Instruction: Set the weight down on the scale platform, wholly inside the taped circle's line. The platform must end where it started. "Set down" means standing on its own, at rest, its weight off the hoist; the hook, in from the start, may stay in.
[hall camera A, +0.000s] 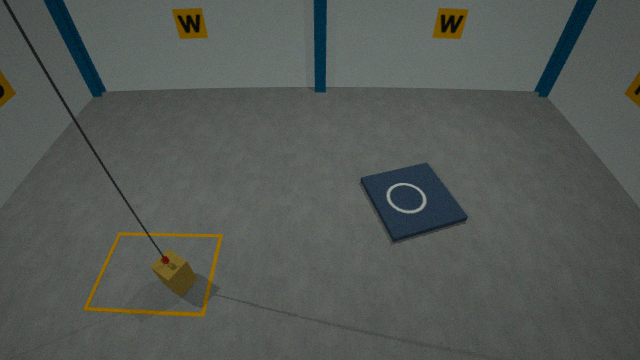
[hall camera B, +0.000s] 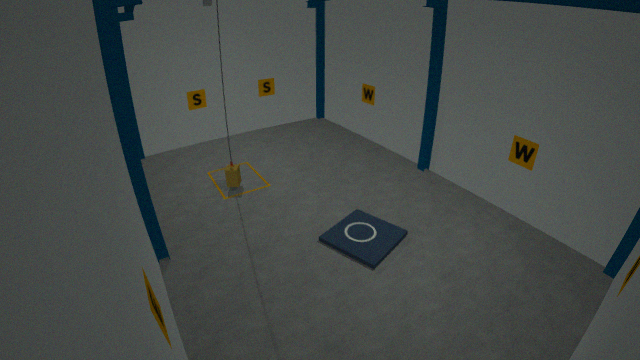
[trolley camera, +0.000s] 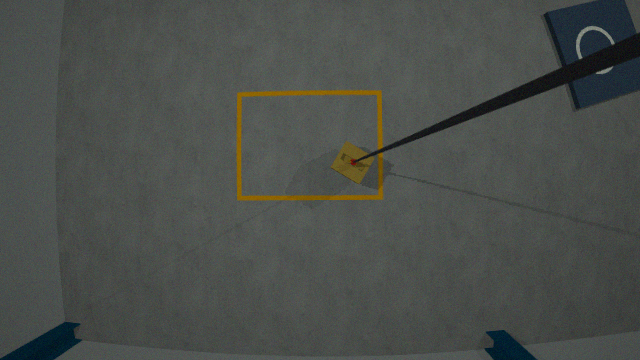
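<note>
The yellow weight (hall camera A: 175, 276) (hall camera B: 233, 177) (trolley camera: 345, 169) is upright inside the orange floor rectangle, near its right side in the hall camera A view. Its shadow shows beside and below it, and it seems to hang a little above the floor. My hook (hall camera A: 165, 260) (hall camera B: 231, 164) (trolley camera: 353, 162), small and red at the chain's lower end, is at the top of the weight; its fine shape is too small to see. The blue scale platform (hall camera A: 436, 200) (hall camera B: 385, 240) (trolley camera: 590, 92) lies flat on the floor, apart from the weight. Its white taped circle (hall camera A: 388, 205) (hall camera B: 346, 232) (trolley camera: 579, 47) is empty.
The orange rectangle (hall camera A: 170, 234) (hall camera B: 215, 186) (trolley camera: 310, 93) is marked on the floor. The chain (hall camera A: 82, 131) (hall camera B: 222, 80) (trolley camera: 480, 111) runs up from the hook and crosses the platform in the trolley view. Blue columns (hall camera A: 320, 45) (hall camera B: 432, 85) stand along the walls.
</note>
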